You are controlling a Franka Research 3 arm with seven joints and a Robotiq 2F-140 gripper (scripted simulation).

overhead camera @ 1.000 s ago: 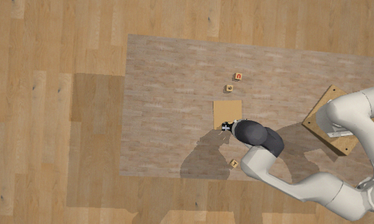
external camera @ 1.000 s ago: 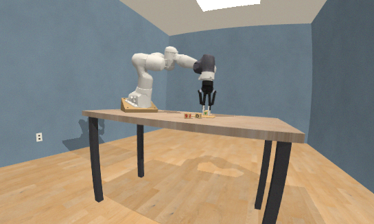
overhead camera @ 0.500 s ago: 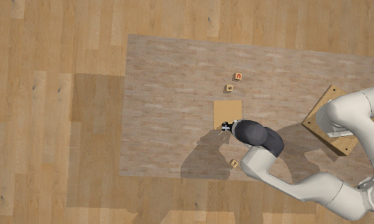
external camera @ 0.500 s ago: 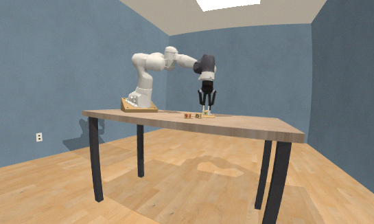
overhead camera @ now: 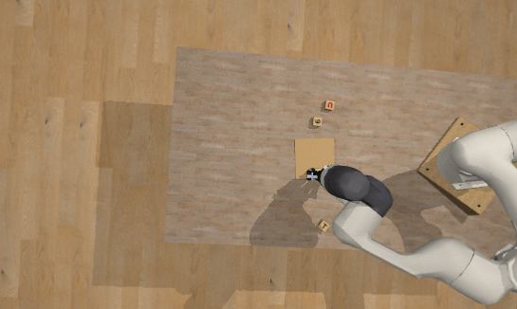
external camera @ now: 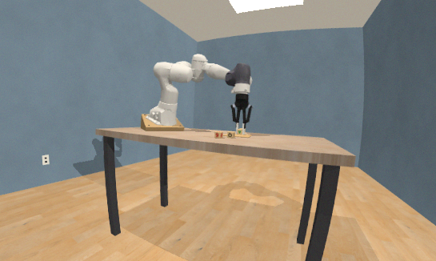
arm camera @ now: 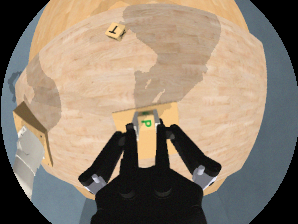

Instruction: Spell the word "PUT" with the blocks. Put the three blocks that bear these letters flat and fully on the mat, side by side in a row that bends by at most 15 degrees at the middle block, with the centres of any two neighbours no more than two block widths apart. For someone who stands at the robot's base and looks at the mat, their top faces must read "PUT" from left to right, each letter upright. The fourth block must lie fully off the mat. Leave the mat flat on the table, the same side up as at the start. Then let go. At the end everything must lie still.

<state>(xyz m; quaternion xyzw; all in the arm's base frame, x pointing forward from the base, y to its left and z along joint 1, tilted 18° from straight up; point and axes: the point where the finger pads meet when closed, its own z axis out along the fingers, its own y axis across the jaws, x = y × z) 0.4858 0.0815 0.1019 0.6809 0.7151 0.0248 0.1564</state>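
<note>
Right now the green P block is 20 mm below my hand. From my hand the other things lie so: T block: 180 mm to the left, 40 mm behind, 20 mm below; block marked 6: 180 mm to the right, 20 mm below, 10 mm ahead; tan mat: 50 mm to the right, 40 mm below.
</note>
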